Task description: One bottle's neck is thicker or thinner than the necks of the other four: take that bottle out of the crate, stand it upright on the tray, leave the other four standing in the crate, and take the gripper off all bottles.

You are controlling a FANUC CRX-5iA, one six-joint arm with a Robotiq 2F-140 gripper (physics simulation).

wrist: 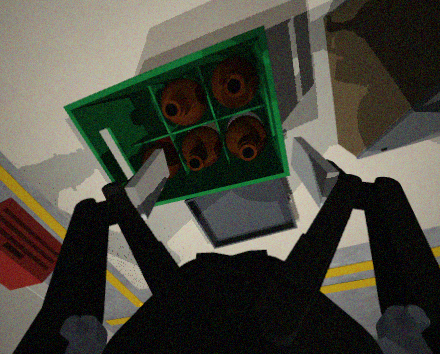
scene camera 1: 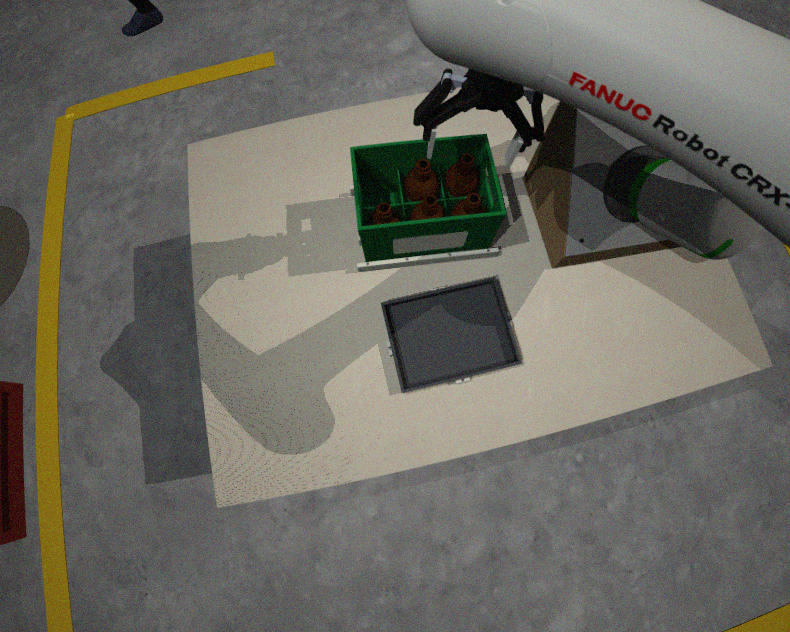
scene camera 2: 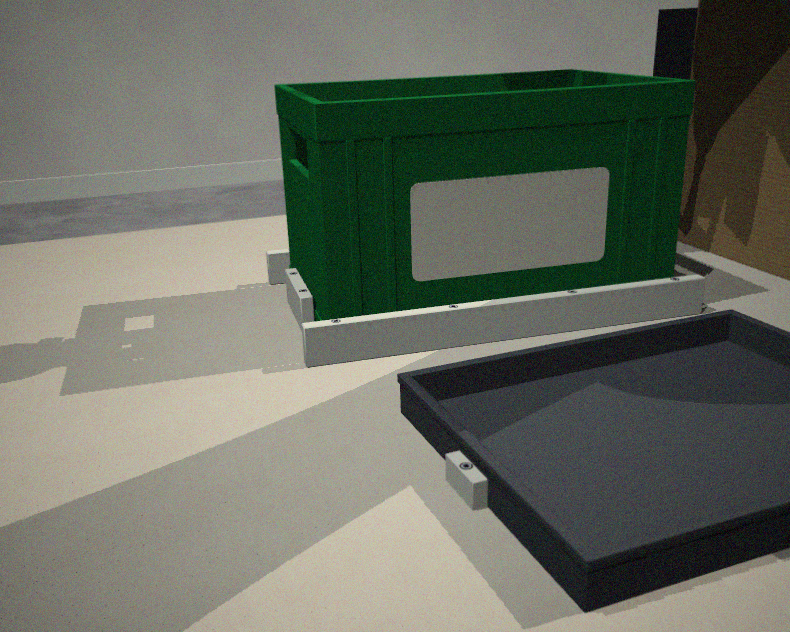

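Pixels of known places: gripper, fingertip midpoint: (wrist: 227, 156) (scene camera 1: 468, 156); arm's base, origin of the base link: (scene camera 1: 636, 184).
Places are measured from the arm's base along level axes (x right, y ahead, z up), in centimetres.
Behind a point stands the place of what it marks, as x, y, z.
Note:
The green crate (scene camera 1: 431, 235) @(2.1, 41.6, -5.8) (scene camera 2: 349, 197) @(3.7, 53.4, -6.1) (wrist: 276, 115) @(9.0, 27.3, 0.1) holds five upright brown bottles; its back left compartment is bare. Back row: the middle bottle (scene camera 1: 421, 183) @(13.5, 40.3, -5.0) (wrist: 186, 97) @(15.9, 37.9, -4.9) and right bottle (scene camera 1: 463, 176) @(12.8, 31.6, -4.8) (wrist: 235, 97) @(12.9, 31.2, -2.2). Front row: the left bottle (scene camera 1: 386, 214) @(6.5, 49.4, -1.5), middle bottle (scene camera 1: 427, 207) @(6.1, 41.5, -1.8) (wrist: 202, 142) @(8.6, 39.1, -5.1) and right bottle (scene camera 1: 469, 205) @(4.5, 33.6, -1.9) (wrist: 245, 134) @(7.0, 32.1, -4.8). The back right mouth looks slightly wider in the wrist view; the difference is small. My gripper (scene camera 1: 471, 160) @(9.0, 33.7, 7.2) (wrist: 227, 156) @(9.0, 33.7, 7.2) is open and empty above the crate's right half, one finger beyond its right wall. The dark tray (scene camera 1: 397, 349) @(-16.0, 53.6, -16.9) (scene camera 2: 527, 490) @(-19.9, 54.5, -14.9) (wrist: 205, 227) @(-17.0, 54.2, -16.1) stands empty in front.
Light locating bars (scene camera 1: 428, 259) @(0.9, 42.0, -14.7) (scene camera 2: 500, 317) @(1.1, 43.1, -15.6) edge the crate's base. A brown-sided pedestal (scene camera 1: 550, 197) @(5.2, 13.9, -7.9) (wrist: 345, 95) @(4.0, 14.0, -12.2) stands right of the crate, under the arm (scene camera 1: 527, 32) @(-8.8, 42.0, 44.7). A red object (scene camera 1: 11, 461) (wrist: 25, 245) lies beyond the yellow floor line (scene camera 1: 47, 329) at the left.

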